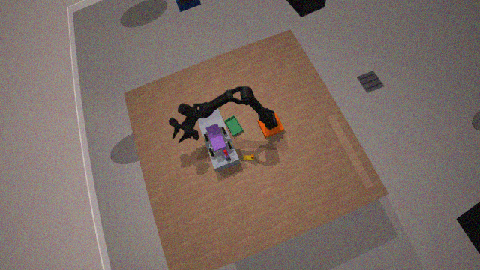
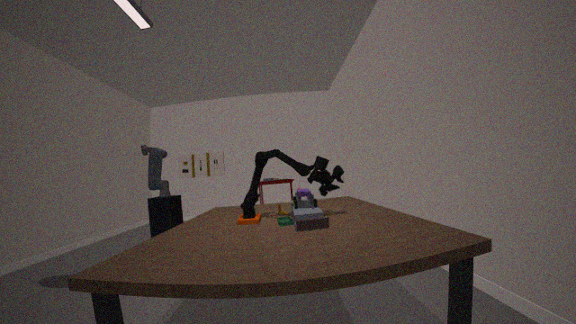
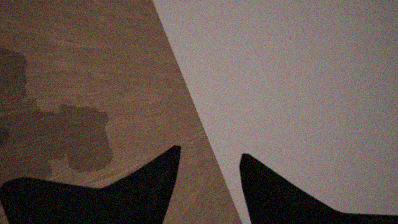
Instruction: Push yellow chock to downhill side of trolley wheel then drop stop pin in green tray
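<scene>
Right now my gripper tip is 330 mm past the yellow chock, 230 mm to the right of it and 160 mm above it. Round my gripper tip: red-headed stop pin: 220 mm behind, 190 mm to the left, 50 mm below; then purple trolley: 210 mm behind, 80 mm to the left, 70 mm below.
</scene>
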